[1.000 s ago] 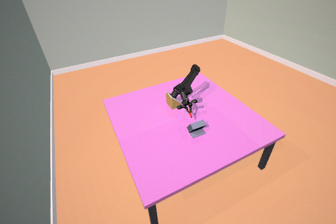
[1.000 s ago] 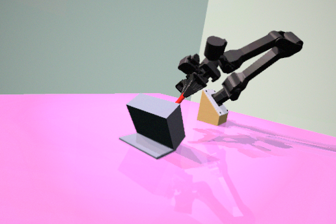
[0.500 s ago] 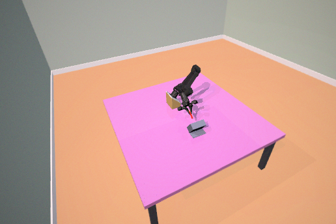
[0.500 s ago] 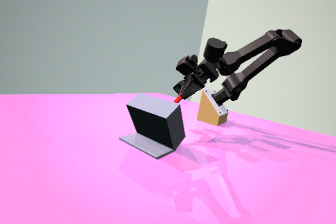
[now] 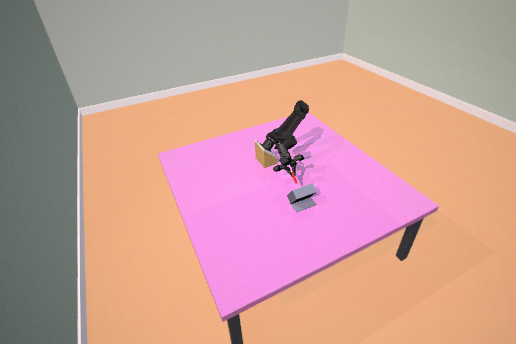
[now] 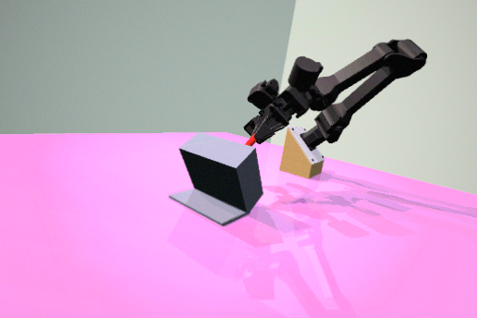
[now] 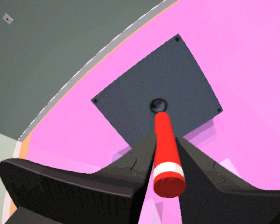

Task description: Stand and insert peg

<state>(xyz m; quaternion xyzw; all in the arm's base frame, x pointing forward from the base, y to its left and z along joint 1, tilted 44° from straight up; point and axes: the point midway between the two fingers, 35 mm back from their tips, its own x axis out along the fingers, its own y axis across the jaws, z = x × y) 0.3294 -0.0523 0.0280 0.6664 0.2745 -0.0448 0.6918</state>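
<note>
The grey sloped panel lies 90 mm ahead of my gripper tip, 60 mm below it and 10 mm to the right of it. From my gripper tip the other things lie so: flat grey foot plate (120 mm below, 110 mm ahead, 10 mm to the right); red peg (10 mm behind, 10 mm above).
</note>
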